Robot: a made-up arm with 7 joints.
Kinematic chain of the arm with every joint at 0, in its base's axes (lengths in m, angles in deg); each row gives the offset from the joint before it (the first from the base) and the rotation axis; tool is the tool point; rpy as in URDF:
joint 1: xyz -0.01 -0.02 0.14 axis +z
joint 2: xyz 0 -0.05 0.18 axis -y
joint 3: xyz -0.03 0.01 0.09 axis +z
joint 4: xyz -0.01 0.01 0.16 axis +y
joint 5: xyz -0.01 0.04 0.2 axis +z
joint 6: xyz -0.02 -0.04 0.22 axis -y
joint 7: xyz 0 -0.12 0.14 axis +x
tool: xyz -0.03 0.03 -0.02 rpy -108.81 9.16 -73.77
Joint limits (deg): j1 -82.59..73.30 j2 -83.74..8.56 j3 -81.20..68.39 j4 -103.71..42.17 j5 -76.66..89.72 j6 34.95..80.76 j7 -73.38..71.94
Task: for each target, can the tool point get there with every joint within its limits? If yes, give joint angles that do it. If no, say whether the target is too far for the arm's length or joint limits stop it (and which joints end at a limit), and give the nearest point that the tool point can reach.
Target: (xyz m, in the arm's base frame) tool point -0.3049 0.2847 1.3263
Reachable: no: too far | nearest point -0.2357 0.2132 1.0900 | short by 0.256 m
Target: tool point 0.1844 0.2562 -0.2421
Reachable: no: joint limits stop it (at a limit: joint 2, joint 4, joint 5, joint 7) | nearest point 0.2787 0.3902 -0.0035 | short by 0.289 m
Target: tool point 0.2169 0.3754 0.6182
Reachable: yes | joints -11.12 -56.27 -62.49 -60.01 -52.46 74.16 20.24
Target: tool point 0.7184 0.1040 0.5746
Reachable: yes | joints 19.64 -69.42 38.81 12.71 10.98 42.23 39.46
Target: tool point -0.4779 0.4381 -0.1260
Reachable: no: joint limits stop it (at a limit: joint 2, joint 4, joint 6, joint 7) | nearest point -0.3764 0.3387 0.1751 | short by 0.333 m
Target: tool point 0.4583 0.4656 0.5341
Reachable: yes | joints 57.41 -72.49 6.98 21.97 -2.09 73.31 -40.45
